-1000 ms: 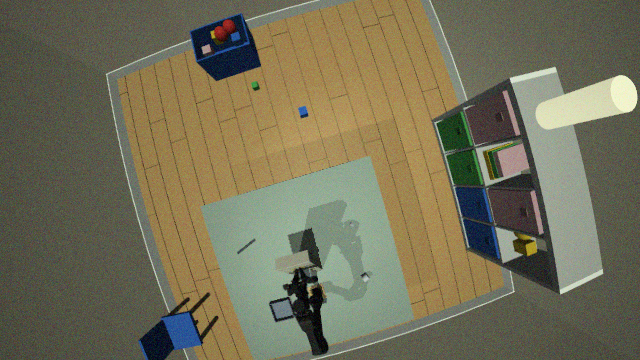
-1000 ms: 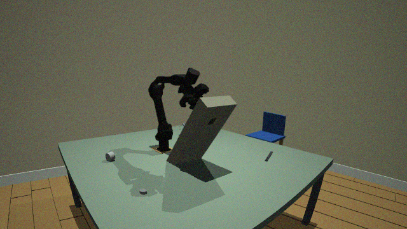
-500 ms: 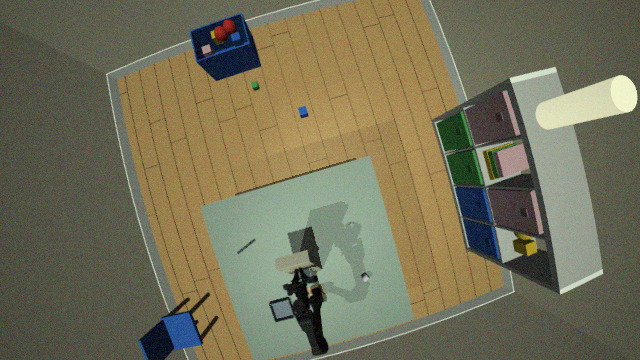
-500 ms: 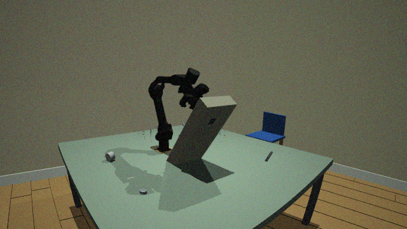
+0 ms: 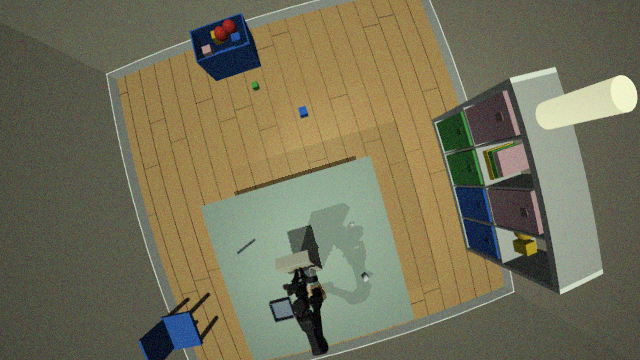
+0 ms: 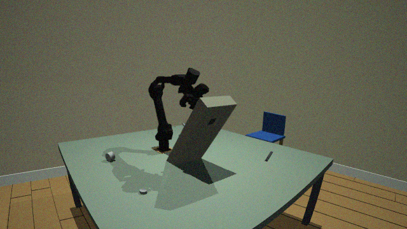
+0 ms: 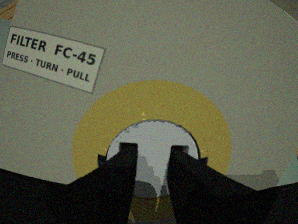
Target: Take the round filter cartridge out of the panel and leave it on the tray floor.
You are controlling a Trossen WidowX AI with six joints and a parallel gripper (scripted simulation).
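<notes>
The round filter cartridge is 10 mm below my gripper tip and 10 mm ahead of it. From my gripper tip the other things lie so: small grey lump (380 mm to the right, 330 mm behind, 250 mm below); then grey square tray (420 mm behind, 270 mm to the left, 260 mm below).
</notes>
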